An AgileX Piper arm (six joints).
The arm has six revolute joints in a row. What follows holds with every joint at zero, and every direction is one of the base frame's.
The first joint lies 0.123 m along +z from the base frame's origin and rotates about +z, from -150 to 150 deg.
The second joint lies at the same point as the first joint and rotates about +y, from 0 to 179.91 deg.
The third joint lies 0.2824 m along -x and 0.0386 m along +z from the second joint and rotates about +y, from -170 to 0 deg.
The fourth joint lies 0.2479 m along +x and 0.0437 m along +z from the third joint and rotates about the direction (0.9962, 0, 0.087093), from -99.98 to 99.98 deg.
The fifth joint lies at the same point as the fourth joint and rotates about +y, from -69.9 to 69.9 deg.
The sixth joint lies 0.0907 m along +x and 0.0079 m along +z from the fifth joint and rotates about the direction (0.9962, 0, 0.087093), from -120 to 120 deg.
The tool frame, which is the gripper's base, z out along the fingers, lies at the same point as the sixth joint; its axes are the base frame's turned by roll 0, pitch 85.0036 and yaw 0 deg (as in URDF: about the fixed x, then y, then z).
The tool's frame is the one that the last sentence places.
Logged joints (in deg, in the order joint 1, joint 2, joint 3, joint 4, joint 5, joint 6), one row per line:
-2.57 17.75 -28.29 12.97 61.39 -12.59
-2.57 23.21 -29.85 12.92 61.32 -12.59
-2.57 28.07 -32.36 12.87 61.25 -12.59
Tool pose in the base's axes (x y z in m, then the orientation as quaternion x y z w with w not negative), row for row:
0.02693 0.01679 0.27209 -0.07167 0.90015 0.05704 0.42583
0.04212 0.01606 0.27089 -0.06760 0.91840 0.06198 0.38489
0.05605 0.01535 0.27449 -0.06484 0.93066 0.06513 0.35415
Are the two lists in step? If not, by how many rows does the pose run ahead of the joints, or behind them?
The pose runs 1 row behind the joints: the pose in row i belongs to the joints in row i - 1.
